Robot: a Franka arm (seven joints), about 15 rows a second.
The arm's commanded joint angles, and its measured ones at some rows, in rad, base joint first. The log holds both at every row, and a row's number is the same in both.
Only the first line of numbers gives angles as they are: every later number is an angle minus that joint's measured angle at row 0.
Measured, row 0:
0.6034 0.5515 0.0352 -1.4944 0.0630 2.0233 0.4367
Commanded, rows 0 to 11:
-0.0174 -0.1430 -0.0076 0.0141 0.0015 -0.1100 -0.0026
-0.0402 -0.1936 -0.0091 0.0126 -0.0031 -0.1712 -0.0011
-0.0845 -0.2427 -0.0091 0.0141 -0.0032 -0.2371 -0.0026
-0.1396 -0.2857 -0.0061 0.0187 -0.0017 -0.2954 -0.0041
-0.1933 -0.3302 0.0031 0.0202 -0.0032 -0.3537 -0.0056
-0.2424 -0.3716 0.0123 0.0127 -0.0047 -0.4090 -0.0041
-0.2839 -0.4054 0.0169 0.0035 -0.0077 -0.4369 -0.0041
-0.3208 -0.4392 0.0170 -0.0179 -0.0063 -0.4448 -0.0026
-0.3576 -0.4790 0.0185 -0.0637 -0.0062 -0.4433 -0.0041
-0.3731 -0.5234 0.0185 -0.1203 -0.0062 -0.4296 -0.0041
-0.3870 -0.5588 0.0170 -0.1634 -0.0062 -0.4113 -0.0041
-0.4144 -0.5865 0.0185 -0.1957 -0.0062 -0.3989 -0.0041
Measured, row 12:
-0.3671 -0.4779 -0.0036 -0.0416 -0.0019 -0.4529 -0.0082
